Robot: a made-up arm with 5 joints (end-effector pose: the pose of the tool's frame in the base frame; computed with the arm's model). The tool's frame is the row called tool. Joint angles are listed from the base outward.
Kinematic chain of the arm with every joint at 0, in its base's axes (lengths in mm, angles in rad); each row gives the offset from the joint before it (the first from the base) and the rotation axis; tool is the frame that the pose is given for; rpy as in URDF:
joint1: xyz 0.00 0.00 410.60 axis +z
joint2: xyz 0.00 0.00 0.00 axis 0 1 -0.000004
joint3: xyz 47.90 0.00 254.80 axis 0 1 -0.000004
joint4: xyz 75.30 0.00 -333.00 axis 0 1 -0.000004
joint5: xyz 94.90 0.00 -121.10 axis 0 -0.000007 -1
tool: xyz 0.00 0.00 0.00 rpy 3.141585 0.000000 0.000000
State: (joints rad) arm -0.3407 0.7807 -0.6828 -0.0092 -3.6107
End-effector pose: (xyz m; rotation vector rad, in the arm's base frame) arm 0.3200 -0.1135 0.0901 0.1963 -3.0533 -0.0535
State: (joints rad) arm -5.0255 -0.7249 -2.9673 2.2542 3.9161
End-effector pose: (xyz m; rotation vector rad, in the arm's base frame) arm -0.0736 -0.2273 0.9555 -0.4670 1.8953 1.4524
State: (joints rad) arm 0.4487 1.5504 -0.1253 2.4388 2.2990
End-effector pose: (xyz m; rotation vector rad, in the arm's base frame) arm -0.0486 -0.0234 0.3987 -0.4373 0.5805 -0.3765
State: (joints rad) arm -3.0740 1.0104 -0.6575 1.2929 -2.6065
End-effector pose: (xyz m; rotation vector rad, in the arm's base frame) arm -0.0688 -0.0047 0.0814 -1.8321 0.4362 -1.9387
